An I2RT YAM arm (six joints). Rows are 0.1 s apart.
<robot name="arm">
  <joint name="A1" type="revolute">
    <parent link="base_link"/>
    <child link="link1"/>
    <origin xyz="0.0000 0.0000 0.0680"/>
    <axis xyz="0 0 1"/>
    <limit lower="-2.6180" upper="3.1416"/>
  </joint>
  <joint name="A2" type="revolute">
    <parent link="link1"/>
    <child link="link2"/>
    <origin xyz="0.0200 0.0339 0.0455"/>
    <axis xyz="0 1 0"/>
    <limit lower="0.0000" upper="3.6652"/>
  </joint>
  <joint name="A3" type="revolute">
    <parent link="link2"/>
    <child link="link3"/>
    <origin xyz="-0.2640 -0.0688 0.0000"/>
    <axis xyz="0 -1 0"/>
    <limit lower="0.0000" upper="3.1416"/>
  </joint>
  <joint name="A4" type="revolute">
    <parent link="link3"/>
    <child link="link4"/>
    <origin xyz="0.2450 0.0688 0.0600"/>
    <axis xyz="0 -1 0"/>
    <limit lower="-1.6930" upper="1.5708"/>
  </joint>
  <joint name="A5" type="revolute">
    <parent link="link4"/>
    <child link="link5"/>
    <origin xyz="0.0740 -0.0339 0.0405"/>
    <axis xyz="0 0 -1"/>
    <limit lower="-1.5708" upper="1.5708"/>
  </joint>
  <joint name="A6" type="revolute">
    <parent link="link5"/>
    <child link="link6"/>
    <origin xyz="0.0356 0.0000 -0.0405"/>
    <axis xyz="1 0 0"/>
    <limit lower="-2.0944" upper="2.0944"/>
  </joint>
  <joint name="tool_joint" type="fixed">
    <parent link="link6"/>
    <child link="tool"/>
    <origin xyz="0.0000 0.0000 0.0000" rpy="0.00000 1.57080 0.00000"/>
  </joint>
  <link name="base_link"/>
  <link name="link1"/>
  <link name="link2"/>
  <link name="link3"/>
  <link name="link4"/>
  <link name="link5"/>
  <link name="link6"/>
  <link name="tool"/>
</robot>
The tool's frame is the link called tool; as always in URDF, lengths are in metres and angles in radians.
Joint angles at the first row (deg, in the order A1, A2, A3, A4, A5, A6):
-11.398, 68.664, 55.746, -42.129, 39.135, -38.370
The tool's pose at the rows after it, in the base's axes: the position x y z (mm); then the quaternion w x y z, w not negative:
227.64, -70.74, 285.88, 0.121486, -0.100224, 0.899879, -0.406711
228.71, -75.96, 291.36, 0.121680, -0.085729, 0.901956, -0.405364
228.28, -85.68, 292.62, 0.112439, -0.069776, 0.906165, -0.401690
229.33, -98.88, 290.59, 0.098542, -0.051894, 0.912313, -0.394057
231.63, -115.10, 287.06, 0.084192, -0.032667, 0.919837, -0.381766
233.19, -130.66, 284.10, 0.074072, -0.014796, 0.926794, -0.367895
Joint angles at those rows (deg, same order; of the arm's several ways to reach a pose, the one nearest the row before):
-11.857, 69.539, 57.780, -43.769, 39.113, -37.145
-13.061, 70.150, 59.419, -44.708, 38.806, -36.426
-15.398, 70.981, 60.424, -45.452, 38.151, -36.271
-18.394, 72.641, 61.405, -45.887, 37.080, -36.207
-21.846, 75.024, 62.697, -46.130, 35.441, -36.228
-25.038, 77.275, 64.073, -46.370, 33.583, -36.250

